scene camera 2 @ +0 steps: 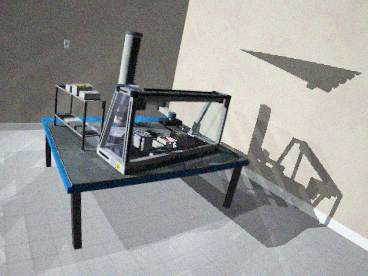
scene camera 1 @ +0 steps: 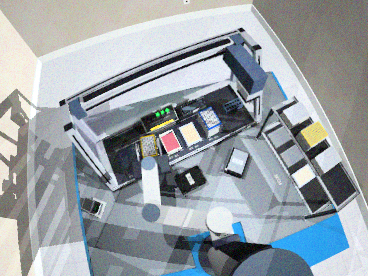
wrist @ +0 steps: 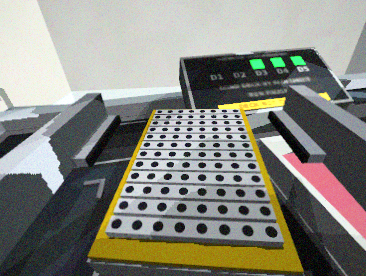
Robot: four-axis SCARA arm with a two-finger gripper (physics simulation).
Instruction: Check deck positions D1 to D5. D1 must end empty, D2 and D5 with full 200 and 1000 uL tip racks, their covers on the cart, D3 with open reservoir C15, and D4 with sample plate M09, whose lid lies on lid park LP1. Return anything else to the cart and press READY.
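Places are measured from the arm's base along level axes (x right, y back, z down), in millimetres.
Pixels of known places: gripper, fingertip midpoint: [scene camera 2: 180, 131] [scene camera 1: 146, 141] [wrist: 192, 104].
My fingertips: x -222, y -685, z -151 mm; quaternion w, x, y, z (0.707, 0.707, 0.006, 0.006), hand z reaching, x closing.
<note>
Ahead of a thing's pixels: the offset from my fingertips to its middle. "pt": to the spot under its first point.
My gripper [wrist: 192, 104] is open, with its fingers on either side of a yellow-edged tip rack @[dx +1, dy +16, dz +54 mm] [scene camera 1: 148, 145] [wrist: 197, 172] and gaps on both sides. The rack sits left of the red-topped reservoir @[dx +120, dy +8, dz +75 mm] [scene camera 1: 170, 142] [wrist: 330, 187], with rows of dark round holes showing on its top. A cream-topped plate @[dx +241, dy -15, dz +83 mm] [scene camera 1: 190, 133] and a blue-edged rack @[dx +363, dy -38, dz +41 mm] [scene camera 1: 210, 119] stand further right on the deck. The display panel @[pt dx +97, dy -118, dz +29 mm] [scene camera 1: 160, 120] [wrist: 265, 80] has green lamps at D3, D4 and D5; D1 and D2 look dark. The arm hides the gripper in scene camera 1.
The two-level cart @[pt dx +629, dy +92, dz -85 mm] [scene camera 2: 103, 118] at the right in scene camera 1 holds a yellow-topped box @[dx +747, dy +299, dz -269 mm] [scene camera 1: 314, 135] and several pale items. A black box @[dx +171, dy +238, dz +111 mm] [scene camera 1: 190, 180] and a pale-topped item @[dx +450, dy +218, dz +85 mm] [scene camera 1: 237, 162] lie before the deck. A small box @[dx -396, dy +263, dz +73 mm] [scene camera 1: 93, 206] stands at the left. The enclosure's frame surrounds the deck.
</note>
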